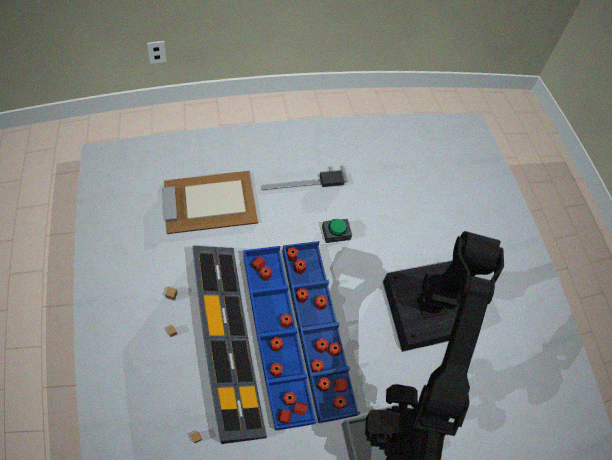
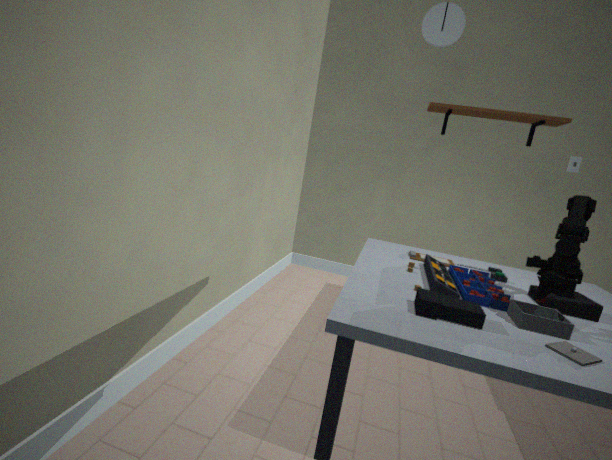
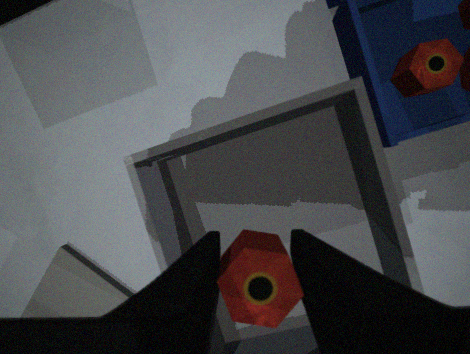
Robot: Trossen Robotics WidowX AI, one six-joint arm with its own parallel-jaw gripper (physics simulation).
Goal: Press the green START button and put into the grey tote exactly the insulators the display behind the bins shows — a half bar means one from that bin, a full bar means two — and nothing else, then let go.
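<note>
A red hexagonal insulator [image 3: 260, 310] with a dark hole is between my fingers; my gripper [image 3: 255, 241] is shut on it over the grey tote [image 1: 350, 440] [image 2: 537, 326] [image 3: 245, 122]. The fingers hide the tote's near part; no insulator shows on the visible stretch of its floor. The blue bins [image 1: 270, 291] [image 3: 376, 100] hold red insulators, some upright, some lying. The display [image 1: 244, 436] has a full orange bar in the second row's left window and half bars in both bottom windows; its other windows are dark. The green button [image 1: 338, 226] sits on a black box.
A clipboard [image 1: 215, 200] and a caliper [image 1: 332, 178] lie beyond the bins. Brown cubes [image 1: 170, 293] [image 1: 171, 330] [image 1: 195, 437] lie left of the display. A black box [image 2: 450, 309] stands near the display's end. A flat grey plate [image 2: 573, 352] [image 3: 60, 285] lies by the tote.
</note>
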